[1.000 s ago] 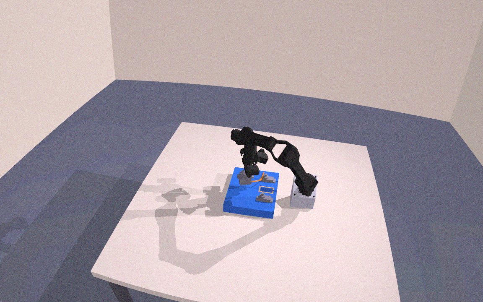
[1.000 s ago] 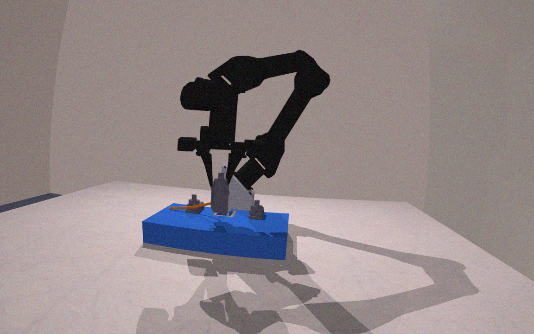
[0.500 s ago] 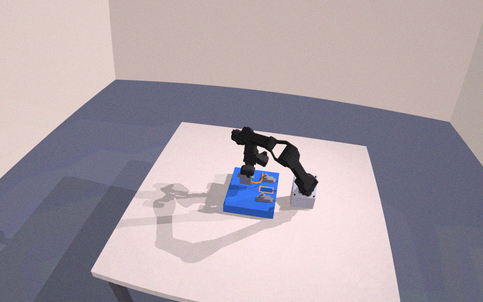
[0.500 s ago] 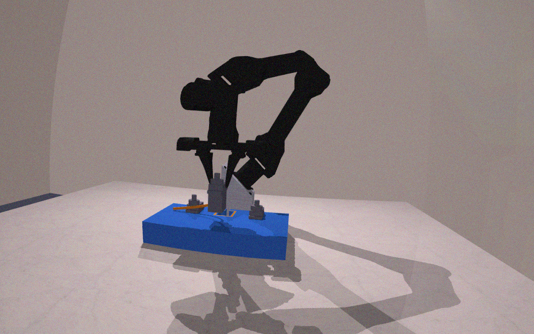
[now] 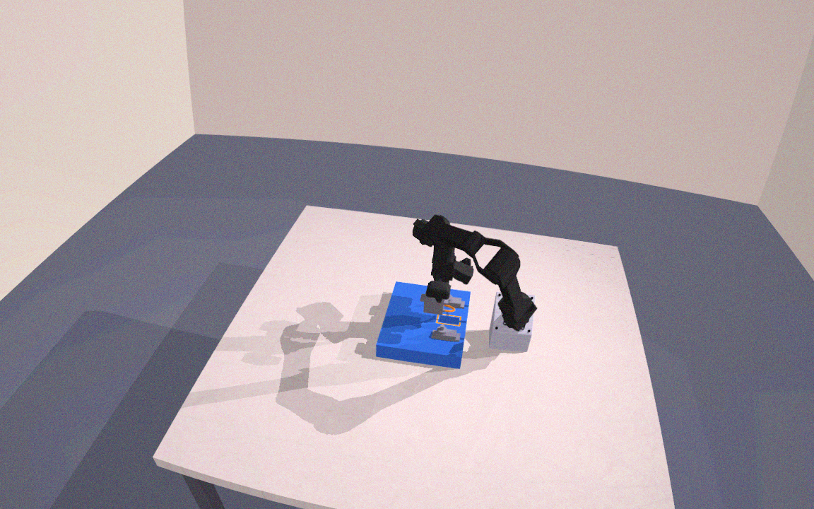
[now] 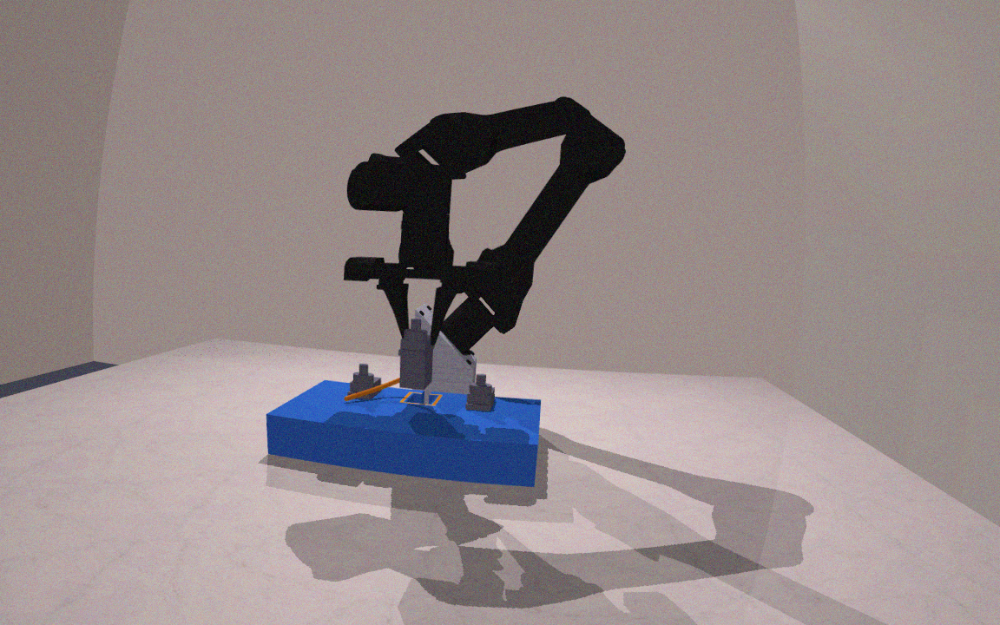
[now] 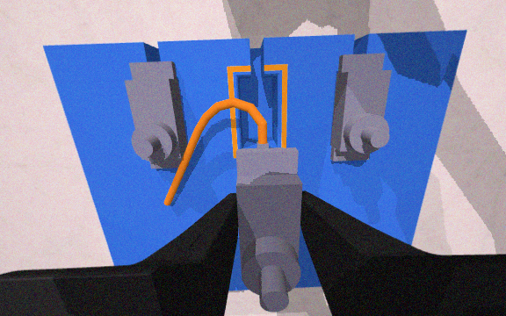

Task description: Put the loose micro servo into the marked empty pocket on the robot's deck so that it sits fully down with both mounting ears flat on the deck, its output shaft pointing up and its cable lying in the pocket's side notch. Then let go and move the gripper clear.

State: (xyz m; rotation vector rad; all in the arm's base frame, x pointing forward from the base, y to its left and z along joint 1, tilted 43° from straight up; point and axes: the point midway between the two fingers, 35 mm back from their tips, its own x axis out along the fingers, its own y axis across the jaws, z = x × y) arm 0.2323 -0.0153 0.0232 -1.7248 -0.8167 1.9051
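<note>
The blue deck is 10 cm below my gripper tip, 7 cm ahead of it and 1 cm to the left of it.
</note>
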